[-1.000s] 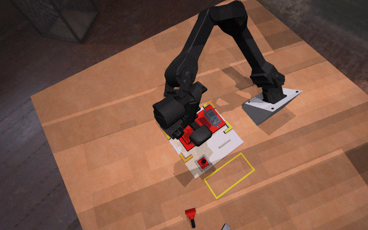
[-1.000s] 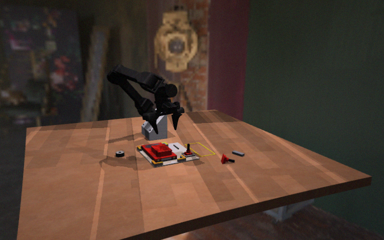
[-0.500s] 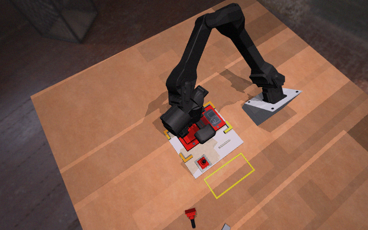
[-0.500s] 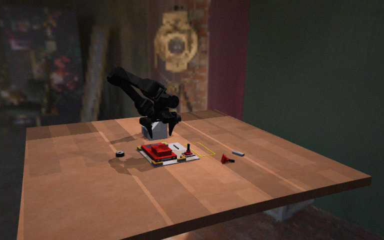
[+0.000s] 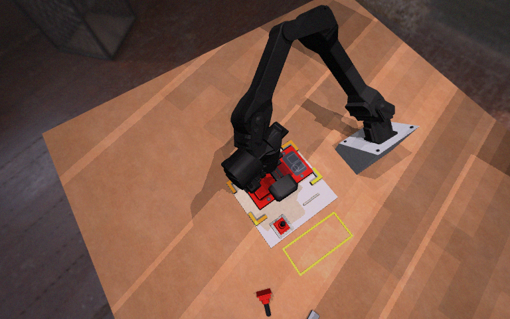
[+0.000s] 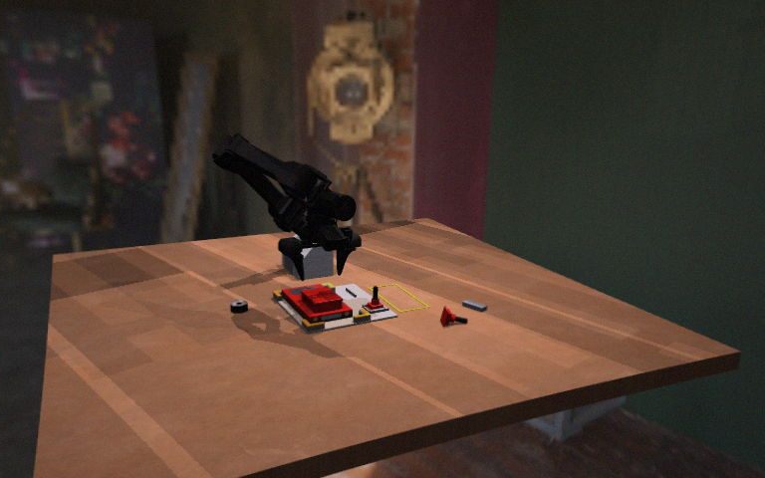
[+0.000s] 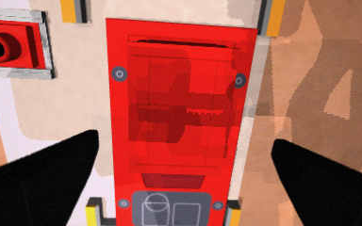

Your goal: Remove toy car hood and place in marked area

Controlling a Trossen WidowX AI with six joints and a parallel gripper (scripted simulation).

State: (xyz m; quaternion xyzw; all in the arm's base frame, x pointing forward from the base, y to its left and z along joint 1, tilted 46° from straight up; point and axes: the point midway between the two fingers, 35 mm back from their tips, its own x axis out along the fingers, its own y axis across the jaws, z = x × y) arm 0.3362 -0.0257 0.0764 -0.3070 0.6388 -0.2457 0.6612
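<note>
My gripper tip is 5 cm above the red hood and 1 cm past it. Also, from my gripper tip: black wheel (17 cm to the right, 10 cm behind, 8 cm below).
</note>
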